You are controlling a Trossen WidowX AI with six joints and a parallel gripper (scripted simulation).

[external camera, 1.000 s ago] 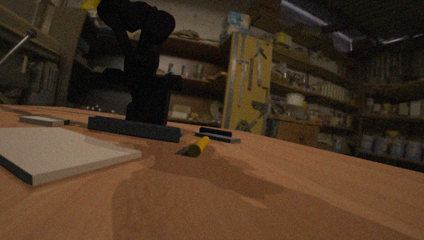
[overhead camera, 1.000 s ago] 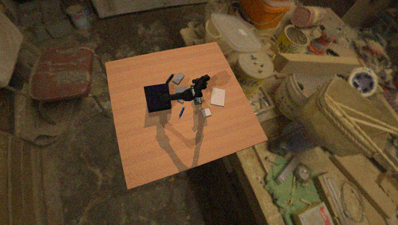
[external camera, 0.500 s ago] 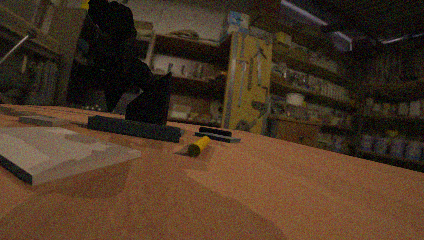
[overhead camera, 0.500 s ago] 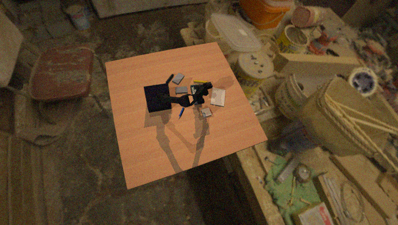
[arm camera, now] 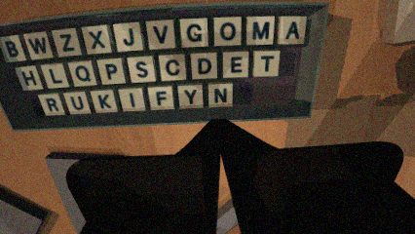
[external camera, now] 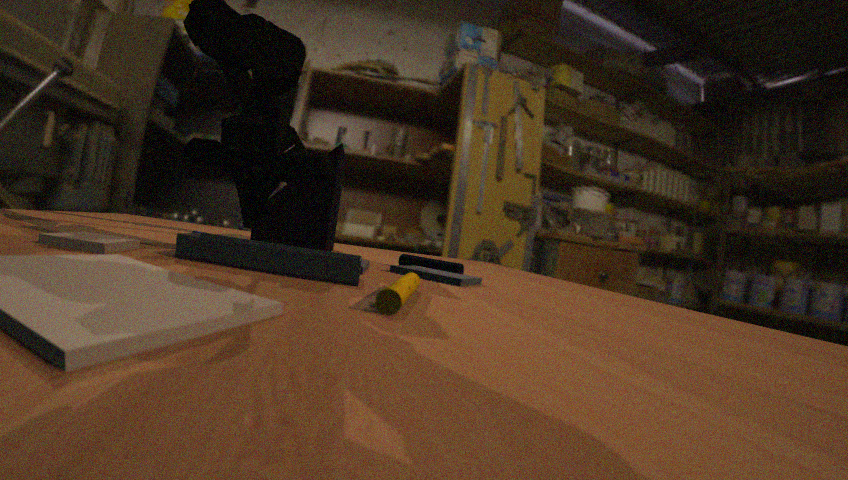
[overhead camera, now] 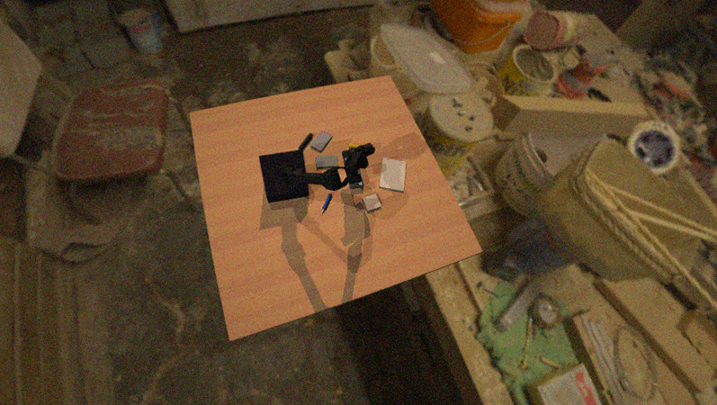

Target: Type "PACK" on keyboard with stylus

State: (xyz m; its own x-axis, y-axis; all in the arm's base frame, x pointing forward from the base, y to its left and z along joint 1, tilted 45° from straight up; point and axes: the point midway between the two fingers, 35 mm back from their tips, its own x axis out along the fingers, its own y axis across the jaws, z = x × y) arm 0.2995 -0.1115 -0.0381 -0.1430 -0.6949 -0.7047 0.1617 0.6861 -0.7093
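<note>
Right now the blue stylus is 18 cm behind my gripper tip, 12 cm to the right of it and 3 cm below it. Round my gripper tip: key: 4 cm ahead, 6 cm to the right, 3 cm below; then yellow cylinder: 14 cm ahead, 17 cm to the left, 3 cm below; then small white tile: 6 cm ahead, 17 cm to the right, 4 cm below.
</note>
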